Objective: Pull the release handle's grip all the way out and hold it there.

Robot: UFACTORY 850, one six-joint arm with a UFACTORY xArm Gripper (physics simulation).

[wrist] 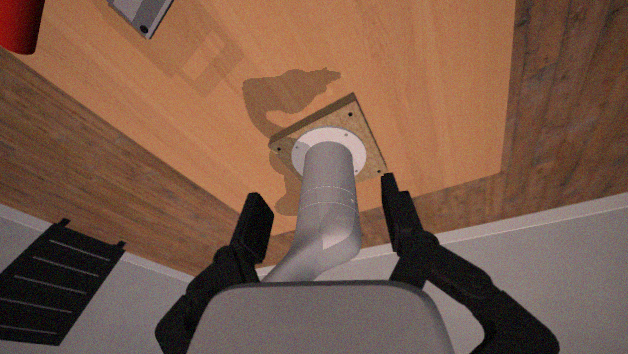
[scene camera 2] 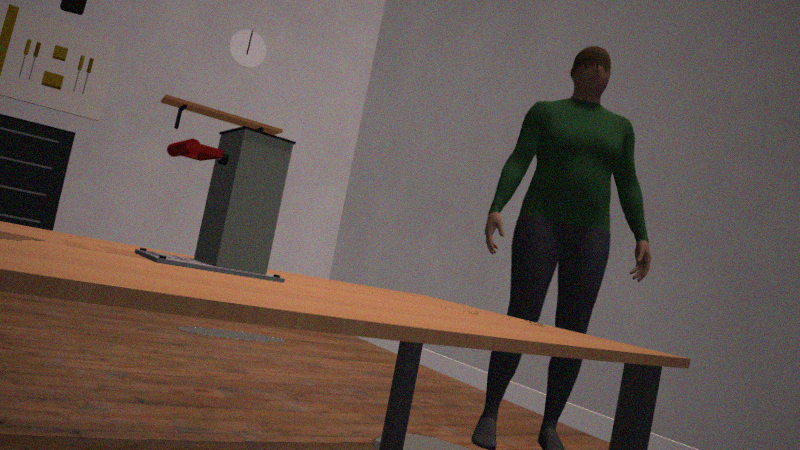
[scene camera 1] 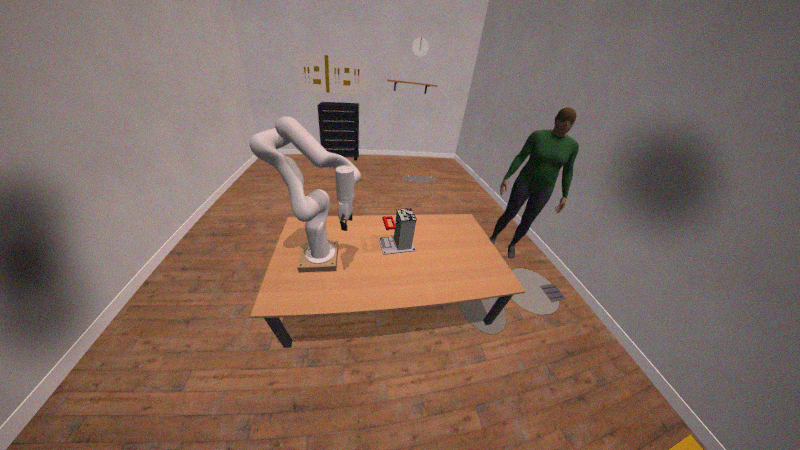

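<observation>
The release handle's red grip is a loop standing out from the upper left side of a tall grey housing. A short dark piece joins grip and housing in scene camera 2. Part of the grip shows at the top left of the wrist view. The housing stands on a flat grey base plate. My gripper is open and empty, pointing down, to the left of the grip in scene camera 1 and apart from it. A dark fingertip part shows at the top left of scene camera 2.
The wooden table carries the housing and the arm's square mounting block. A person in green stands beyond the table's right side. A black drawer cabinet stands by the back wall.
</observation>
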